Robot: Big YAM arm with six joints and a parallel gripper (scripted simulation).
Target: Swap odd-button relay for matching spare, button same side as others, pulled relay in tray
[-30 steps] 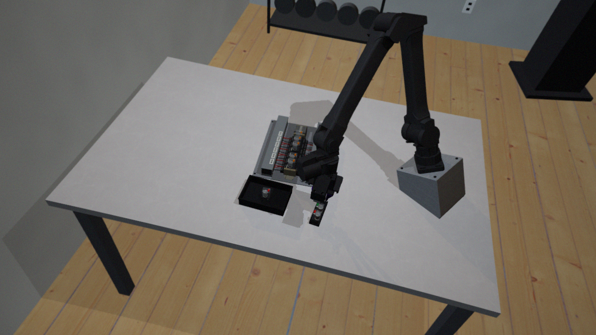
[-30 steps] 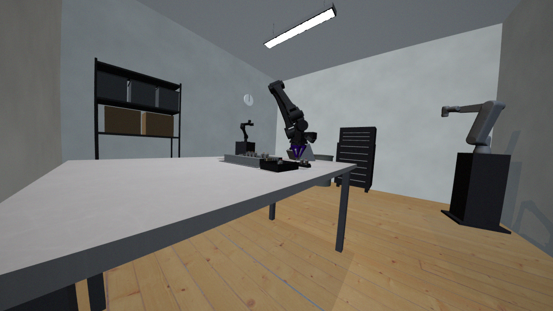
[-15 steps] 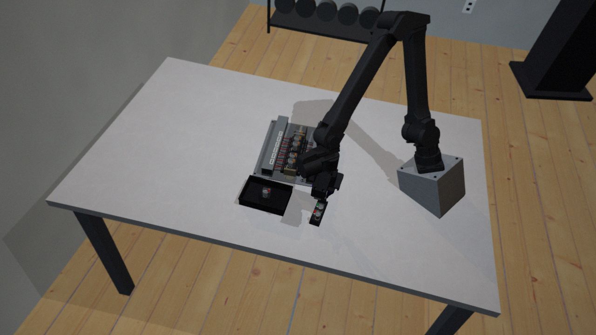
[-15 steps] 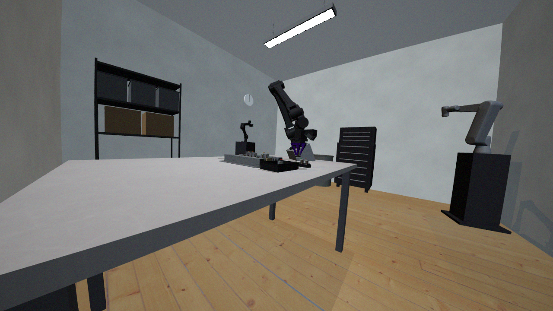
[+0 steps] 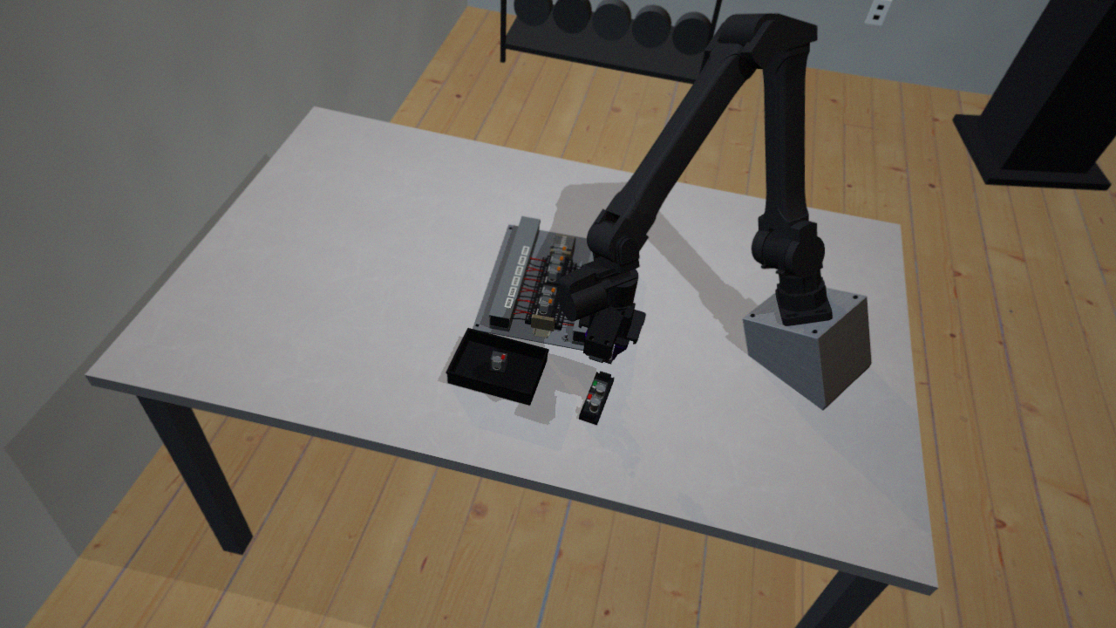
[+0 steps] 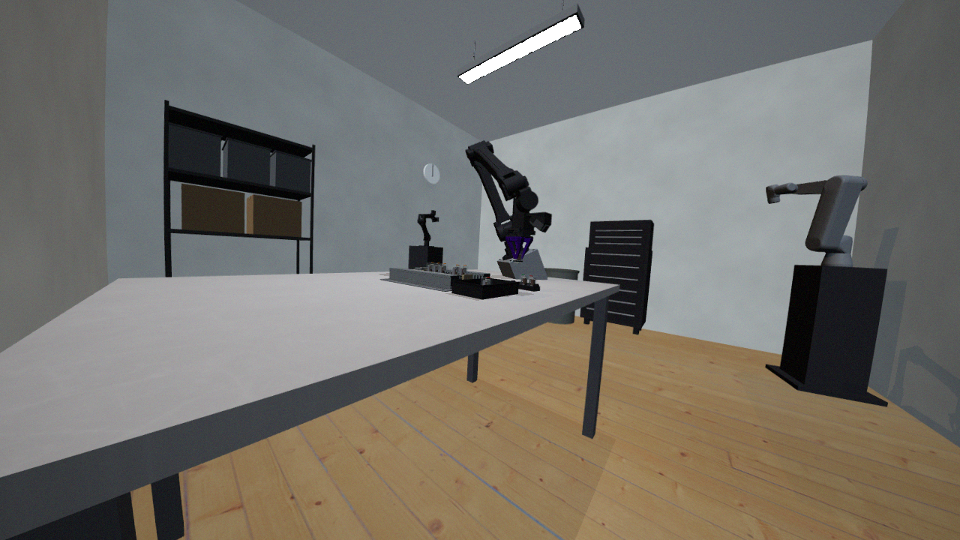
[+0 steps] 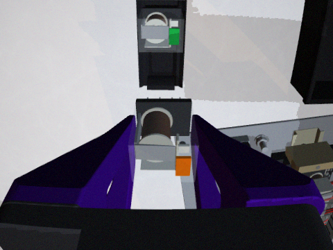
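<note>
The grey panel lies 100 mm ahead of my hand, 260 mm to the right of it and 110 mm below it.
</note>
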